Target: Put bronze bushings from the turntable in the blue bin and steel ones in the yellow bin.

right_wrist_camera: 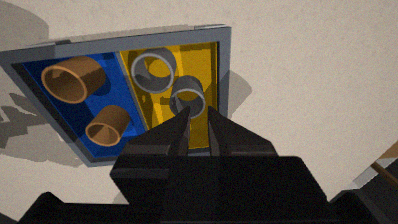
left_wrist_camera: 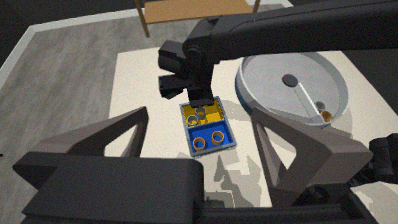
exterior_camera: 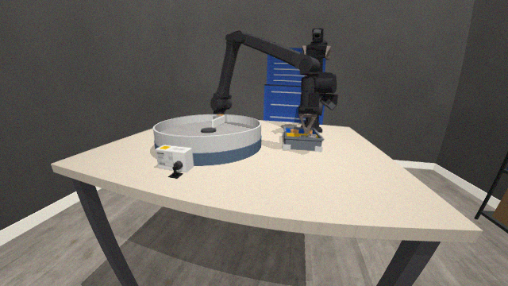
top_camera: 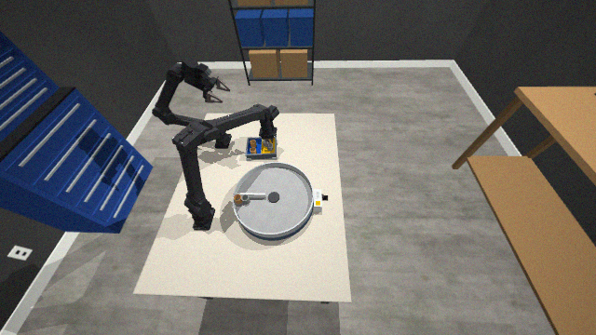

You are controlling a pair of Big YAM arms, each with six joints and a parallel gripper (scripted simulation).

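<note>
The yellow bin is 6 cm below my right hand, 2 cm behind it and 1 cm to the right of it. Round my right hand: grey bin tray (6 cm behind, 5 cm below, 1 cm to the right); then blue bin (11 cm behind, 6 cm below, 1 cm to the right).
</note>
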